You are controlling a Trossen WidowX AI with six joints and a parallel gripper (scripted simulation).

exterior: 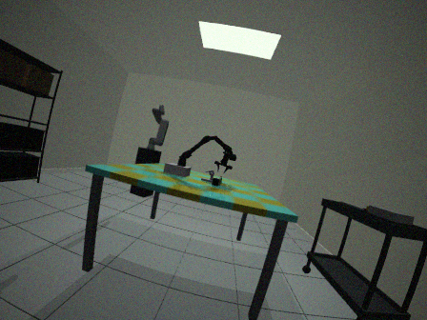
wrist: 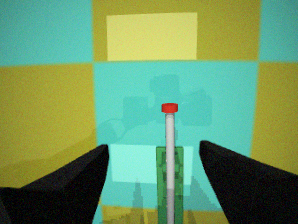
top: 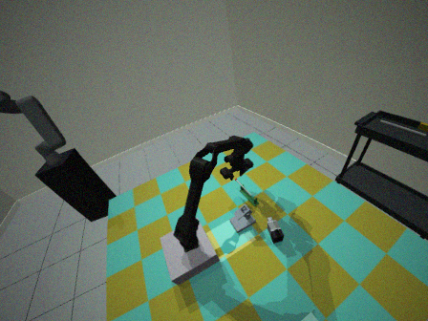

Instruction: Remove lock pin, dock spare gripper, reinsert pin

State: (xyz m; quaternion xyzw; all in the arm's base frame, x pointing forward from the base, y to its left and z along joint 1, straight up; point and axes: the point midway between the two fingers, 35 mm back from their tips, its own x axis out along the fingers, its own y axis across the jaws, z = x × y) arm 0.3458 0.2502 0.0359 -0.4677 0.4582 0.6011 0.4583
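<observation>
Right now my gripper tip is 100 mm to the left of the green stand, 60 mm above it and 30 mm short of it. Also, from my gripper tip: socket: 210 mm to the right, 60 mm behind, 40 mm below; then spare gripper: 330 mm to the right, 60 mm below, 30 mm ahead.
</observation>
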